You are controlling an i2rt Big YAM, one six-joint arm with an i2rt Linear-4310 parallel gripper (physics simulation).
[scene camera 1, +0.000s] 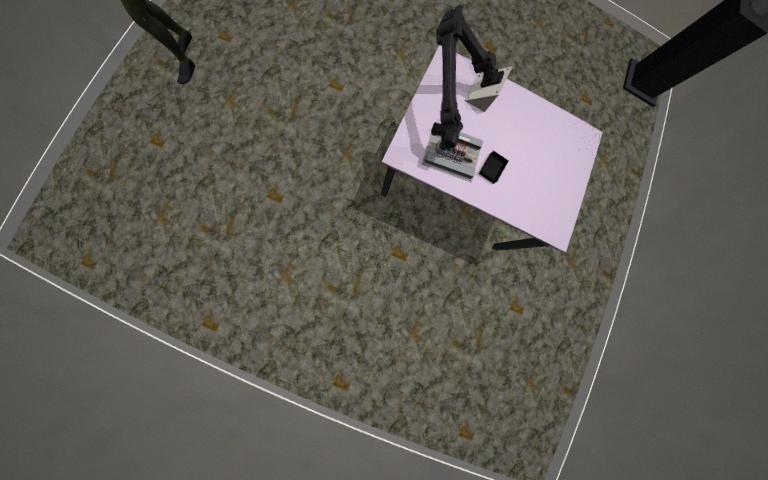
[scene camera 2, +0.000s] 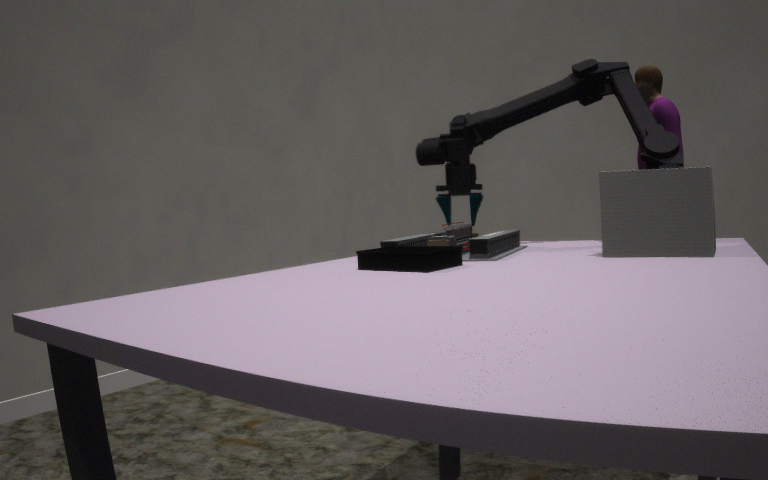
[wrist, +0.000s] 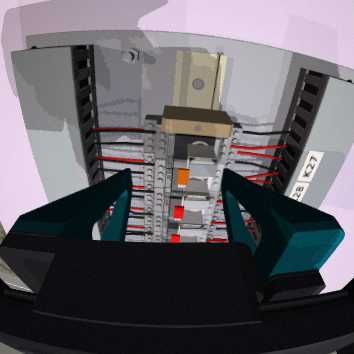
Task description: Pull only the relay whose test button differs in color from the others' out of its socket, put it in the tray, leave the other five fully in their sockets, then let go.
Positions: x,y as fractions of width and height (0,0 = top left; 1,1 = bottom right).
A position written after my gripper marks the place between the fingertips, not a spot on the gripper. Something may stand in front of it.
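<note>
I can see a grey panel (wrist: 0.73,0.23). There is a relay (wrist: 0.50,0.66), and there is another relay (wrist: 0.52,0.58) as well. My own gripper (scene camera 2: 0.60,0.47) is visible to me, and the wrist view shows it too (wrist: 0.50,0.50).
</note>
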